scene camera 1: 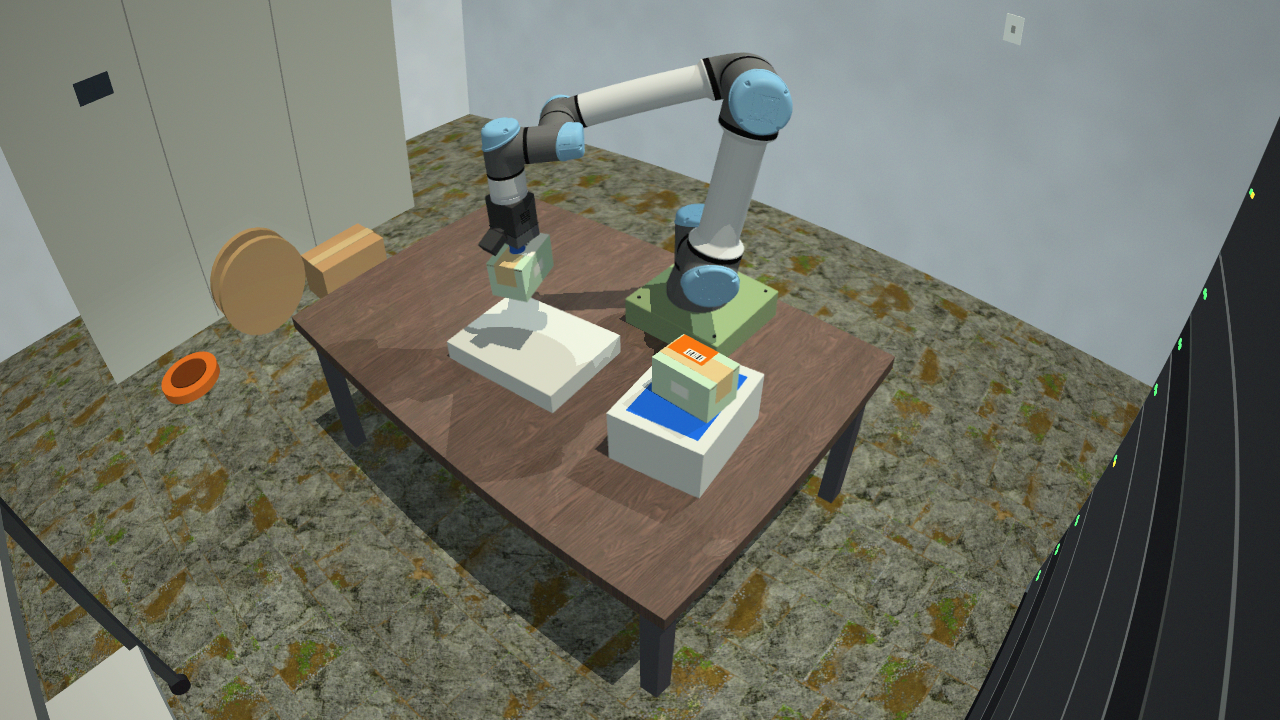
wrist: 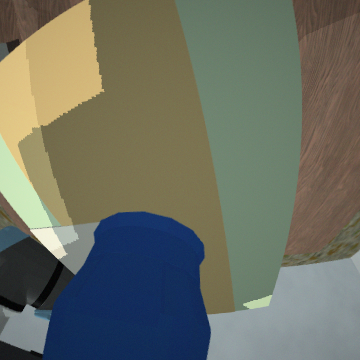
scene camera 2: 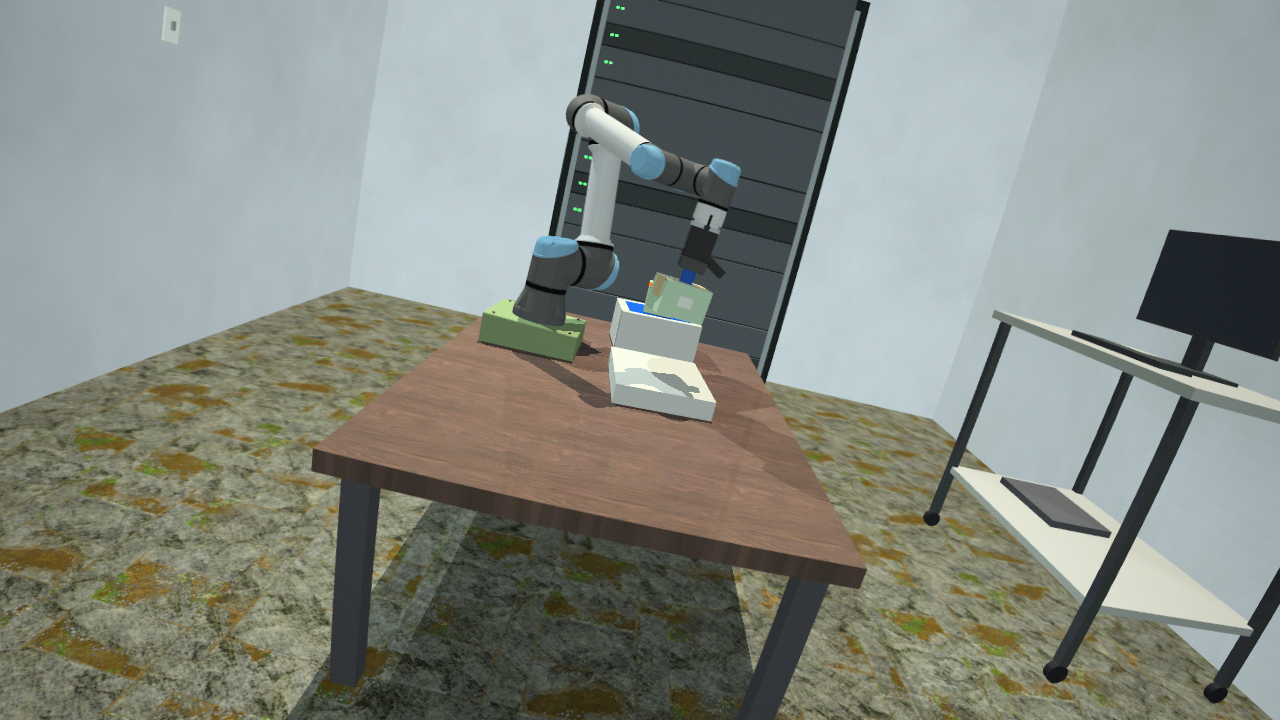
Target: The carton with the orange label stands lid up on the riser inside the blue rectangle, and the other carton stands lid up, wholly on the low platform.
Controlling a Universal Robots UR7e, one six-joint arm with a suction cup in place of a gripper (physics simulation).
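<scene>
My suction cup (scene camera 1: 517, 249) (scene camera 2: 688, 275) (wrist: 150, 220) is on the taped lid of the other carton (scene camera 1: 520, 277) (scene camera 2: 696, 313) (wrist: 150, 125), pale green with tan tape. It holds that carton lid up in the air, above the low white platform (scene camera 1: 544, 391) (scene camera 2: 657, 401), with a gap between them. The carton with the orange label (scene camera 1: 693, 380) stands lid up on the white riser (scene camera 1: 653, 451) (scene camera 2: 655, 335), over the blue rectangle (scene camera 1: 664, 417). Its far edges are hidden. In scene camera 2 the held carton hides most of it.
The arm's green base block (scene camera 1: 742, 313) (scene camera 2: 528, 338) stands behind the riser on the brown table (scene camera 1: 501, 447) (scene camera 2: 537, 447). The riser stands beside the platform. A tan box (scene camera 1: 347, 259), a tan disc (scene camera 1: 261, 282) and an orange ring (scene camera 1: 170, 390) are beyond the table.
</scene>
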